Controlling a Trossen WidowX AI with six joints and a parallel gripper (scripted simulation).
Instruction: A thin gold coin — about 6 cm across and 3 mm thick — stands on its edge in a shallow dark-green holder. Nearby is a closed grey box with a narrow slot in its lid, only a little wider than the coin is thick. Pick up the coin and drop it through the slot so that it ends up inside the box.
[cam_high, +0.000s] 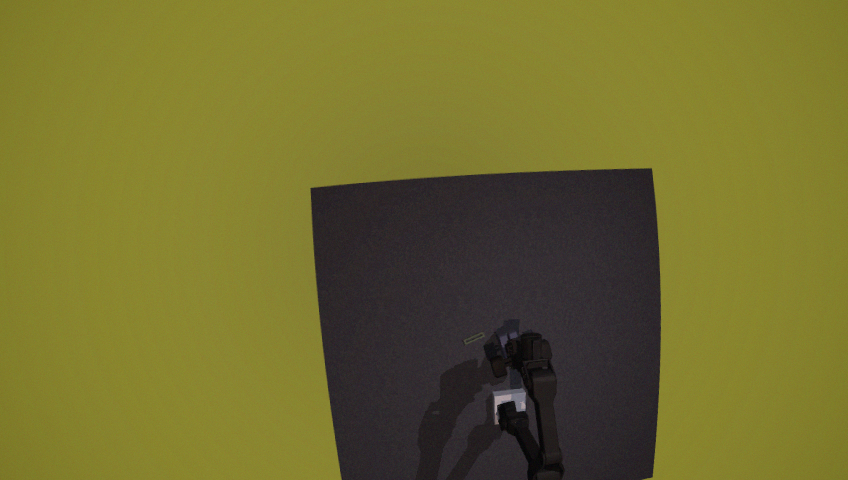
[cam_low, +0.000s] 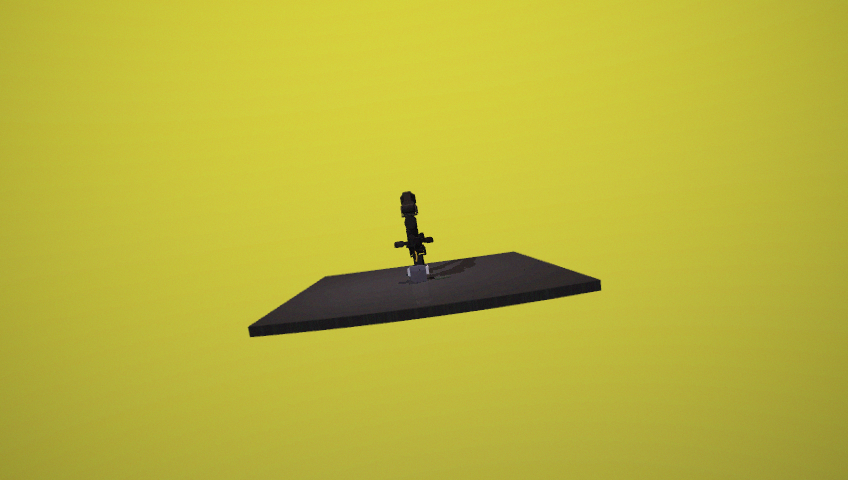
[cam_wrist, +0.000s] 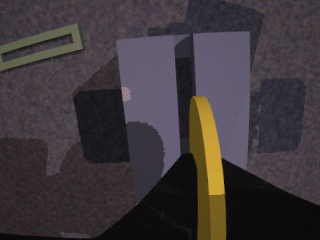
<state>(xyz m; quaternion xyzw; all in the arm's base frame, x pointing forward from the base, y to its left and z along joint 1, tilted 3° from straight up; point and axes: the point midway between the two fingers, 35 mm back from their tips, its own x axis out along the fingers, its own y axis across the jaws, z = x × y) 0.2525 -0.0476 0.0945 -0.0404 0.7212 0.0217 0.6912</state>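
My gripper tip is 20 mm below the gold coin.
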